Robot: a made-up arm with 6 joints.
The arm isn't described. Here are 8 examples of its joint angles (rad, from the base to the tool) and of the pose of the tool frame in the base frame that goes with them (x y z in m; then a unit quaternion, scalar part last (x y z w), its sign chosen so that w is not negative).
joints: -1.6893 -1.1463 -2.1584 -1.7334 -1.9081 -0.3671
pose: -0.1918 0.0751 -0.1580 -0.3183 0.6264 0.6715 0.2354
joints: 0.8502 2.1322 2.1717 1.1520 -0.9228 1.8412
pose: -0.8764 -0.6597 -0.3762 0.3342 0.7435 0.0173 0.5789
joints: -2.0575 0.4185 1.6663 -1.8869 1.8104 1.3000
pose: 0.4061 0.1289 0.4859 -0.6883 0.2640 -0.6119 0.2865
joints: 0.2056 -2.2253 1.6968 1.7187 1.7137 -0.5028
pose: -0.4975 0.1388 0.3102 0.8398 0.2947 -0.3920 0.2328
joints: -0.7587 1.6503 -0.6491 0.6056 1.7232 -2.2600
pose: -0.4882 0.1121 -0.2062 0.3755 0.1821 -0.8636 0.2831
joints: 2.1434 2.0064 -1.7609 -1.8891 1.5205 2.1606
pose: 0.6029 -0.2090 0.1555 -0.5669 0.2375 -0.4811 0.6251
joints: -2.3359 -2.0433 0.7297 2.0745 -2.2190 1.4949
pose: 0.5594 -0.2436 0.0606 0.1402 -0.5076 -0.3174 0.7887
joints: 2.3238 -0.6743 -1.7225 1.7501 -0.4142 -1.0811
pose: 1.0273 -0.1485 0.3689 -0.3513 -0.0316 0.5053 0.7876
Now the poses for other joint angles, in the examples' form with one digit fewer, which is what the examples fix.
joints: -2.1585 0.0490 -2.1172 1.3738 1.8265 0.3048
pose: 0.044 0.389 0.623 0.818 -0.374 -0.418 0.129
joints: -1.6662 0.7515 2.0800 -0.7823 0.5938 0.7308
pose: 0.577 0.302 0.594 0.228 -0.155 0.926 0.259
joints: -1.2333 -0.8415 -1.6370 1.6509 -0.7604 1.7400
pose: -1.101 -0.153 0.210 0.084 0.289 -0.510 0.806
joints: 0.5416 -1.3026 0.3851 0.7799 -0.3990 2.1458
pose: -1.109 -0.153 -0.311 -0.523 -0.437 -0.510 0.525
